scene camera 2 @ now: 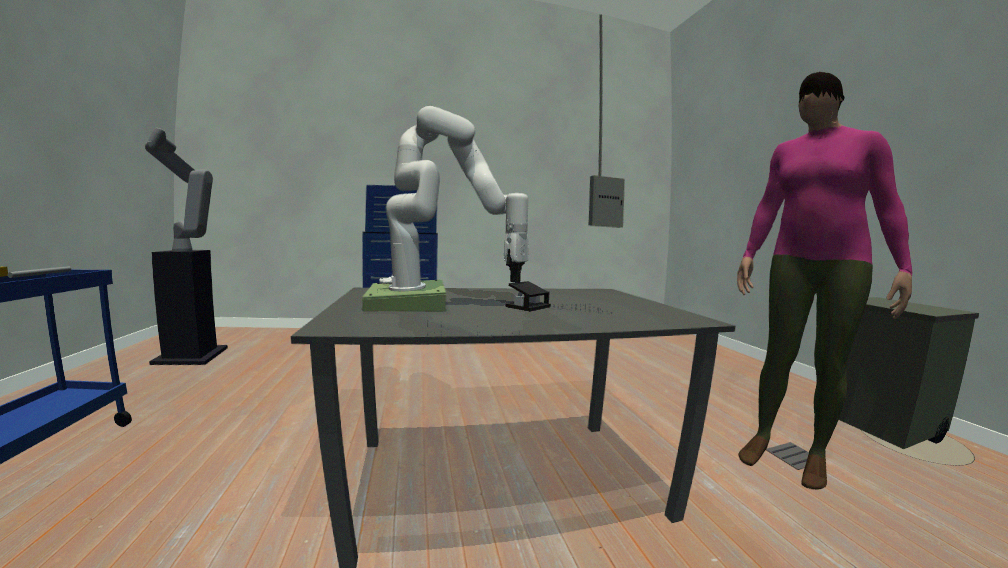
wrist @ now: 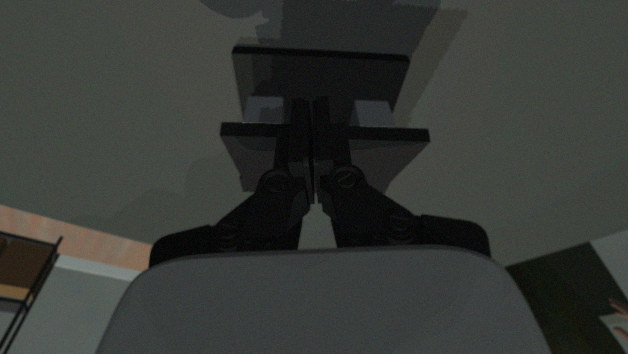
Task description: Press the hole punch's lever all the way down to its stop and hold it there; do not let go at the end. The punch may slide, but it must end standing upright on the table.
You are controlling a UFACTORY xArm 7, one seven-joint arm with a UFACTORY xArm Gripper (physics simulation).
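Pixels of known places: gripper, fingertip midpoint: [scene camera 2: 515,282] [wrist: 312,122]; arm's base, link origin: [scene camera 2: 407,287].
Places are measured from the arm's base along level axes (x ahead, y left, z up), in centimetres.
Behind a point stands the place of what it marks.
Observation:
The black hole punch stands upright on the table [scene camera 2: 437,326] {x 6.3, y -32.5, z -5.8 cm}, its base plate [scene camera 2: 530,308] {x 38.6, y -16.0, z -4.8 cm} [wrist: 325,72] {x 38.6, y -5.2, z -4.6 cm} flat. Its lever [scene camera 2: 530,289] {x 40.5, y -10.4, z 0.6 cm} [wrist: 250,157] {x 35.8, y -9.4, z 1.7 cm} slopes, with the edge nearest the gripper raised and a gap below it. Two pale blocks [wrist: 264,110] {x 36.2, y -9.3, z -2.9 cm} [wrist: 374,114] {x 42.9, y -5.1, z -2.9 cm} show between lever and base in the wrist view. My gripper [scene camera 2: 515,282] {x 37.0, y -4.7, z 2.4 cm} [wrist: 312,122] {x 37.0, y -4.7, z 2.4 cm} is shut and empty, pointing down at the raised edge. In the wrist view its fingertips overlap the middle of that edge and reach past it over the base. Whether they touch the lever is hard to tell.
The arm's green base block [scene camera 2: 404,299] {x -1.4, y -11.6, z -2.0 cm} stands at the table's left back. A person [scene camera 2: 823,197] stands right of the table. A blue cart [scene camera 2: 56,278] and a second arm on a black pedestal [scene camera 2: 181,306] are at the left.

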